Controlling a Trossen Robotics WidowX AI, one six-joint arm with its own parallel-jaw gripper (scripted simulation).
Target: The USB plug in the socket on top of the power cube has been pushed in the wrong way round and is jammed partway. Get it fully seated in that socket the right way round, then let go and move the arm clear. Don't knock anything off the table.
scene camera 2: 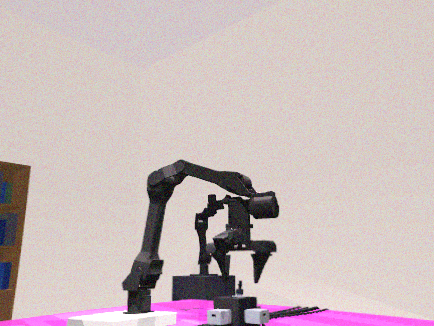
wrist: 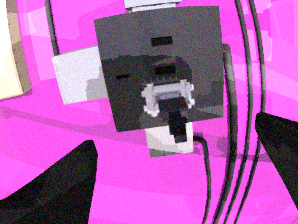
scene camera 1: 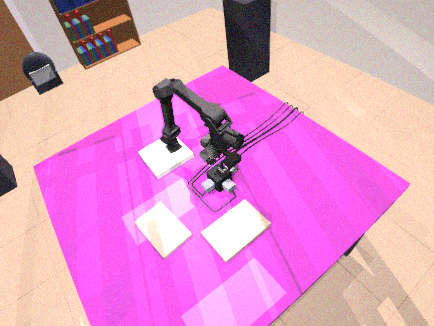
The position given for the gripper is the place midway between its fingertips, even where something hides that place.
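Note:
Gripper (scene camera 2: 240,282) open, holds nothing. Scene camera 1: gripper (scene camera 1: 222,163). Slab (scene camera 1: 159,226). Another slab (scene camera 1: 234,231). Wrist view: gripper (wrist: 179,134), USB plug (wrist: 173,109), power cube (wrist: 136,50).

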